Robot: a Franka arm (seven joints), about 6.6 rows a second.
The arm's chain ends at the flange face. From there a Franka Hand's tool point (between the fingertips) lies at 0.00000 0.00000 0.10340 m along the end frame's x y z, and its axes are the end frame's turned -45 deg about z.
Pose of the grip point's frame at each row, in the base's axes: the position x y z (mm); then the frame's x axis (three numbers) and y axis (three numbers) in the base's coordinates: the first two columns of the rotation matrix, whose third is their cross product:
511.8, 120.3, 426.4, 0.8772, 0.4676, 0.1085, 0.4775, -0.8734, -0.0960
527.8, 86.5, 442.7, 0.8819, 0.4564, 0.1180, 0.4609, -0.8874, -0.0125
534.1, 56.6, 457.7, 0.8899, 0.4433, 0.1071, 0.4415, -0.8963, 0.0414
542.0, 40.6, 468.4, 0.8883, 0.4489, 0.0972, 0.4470, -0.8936, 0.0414
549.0, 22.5, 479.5, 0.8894, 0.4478, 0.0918, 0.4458, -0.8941, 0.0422
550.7, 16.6, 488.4, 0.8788, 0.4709, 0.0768, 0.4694, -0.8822, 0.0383
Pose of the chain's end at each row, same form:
506.6, 106.2, 528.7, 0.9579, -0.2869, 0.0088, -0.2826, -0.9482, -0.1446
517.6, 79.7, 545.4, 0.9495, -0.3048, 0.0746, -0.2977, -0.9502, -0.0923
522.3, 55.5, 560.4, 0.9414, -0.3203, 0.1050, -0.3171, -0.9472, -0.0465
531.1, 39.9, 571.2, 0.9442, -0.3145, 0.0980, -0.3120, -0.9493, -0.0395
538.6, 22.1, 582.4, 0.9441, -0.3156, 0.0948, -0.3137, -0.9489, -0.0351
541.8, 16.4, 591.4, 0.9533, -0.2908, 0.0814, -0.2895, -0.9568, -0.0272

